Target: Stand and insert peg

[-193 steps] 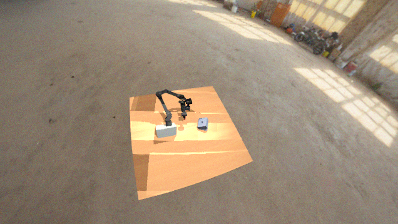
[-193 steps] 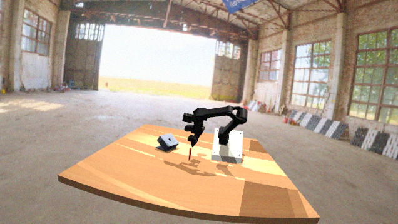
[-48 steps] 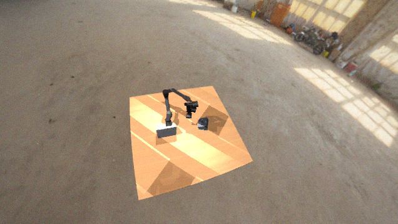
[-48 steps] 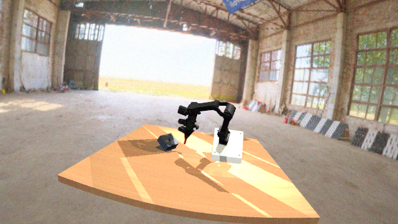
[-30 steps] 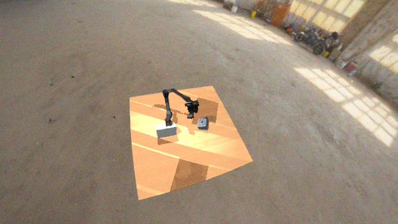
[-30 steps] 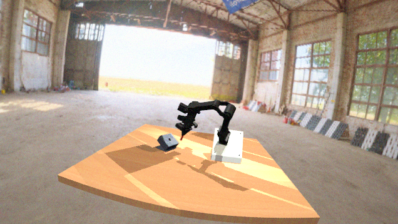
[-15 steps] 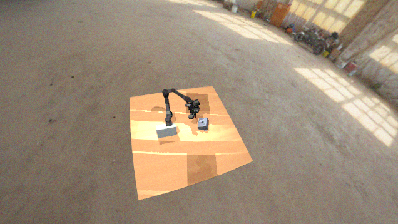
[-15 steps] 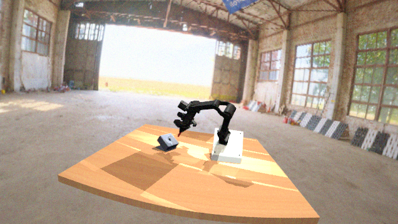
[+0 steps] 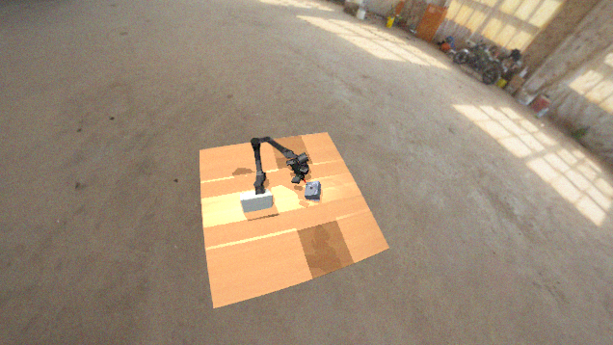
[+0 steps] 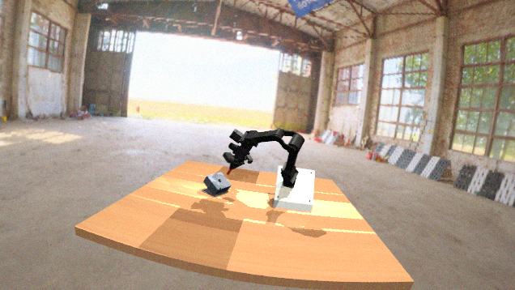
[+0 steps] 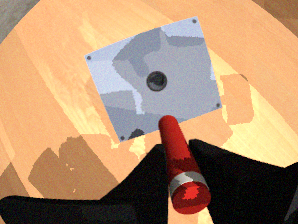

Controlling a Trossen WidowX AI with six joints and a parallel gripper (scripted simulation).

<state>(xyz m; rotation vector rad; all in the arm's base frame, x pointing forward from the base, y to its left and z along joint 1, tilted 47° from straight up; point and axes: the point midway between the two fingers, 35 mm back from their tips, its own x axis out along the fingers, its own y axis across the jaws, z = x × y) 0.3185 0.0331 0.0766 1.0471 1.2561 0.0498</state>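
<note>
The grey sloped panel is 12 cm below my gripper tip, 9 cm ahead of it and 3 cm to the right of it. Also, from my gripper tip: red peg (1 cm behind, 1 cm above).
</note>
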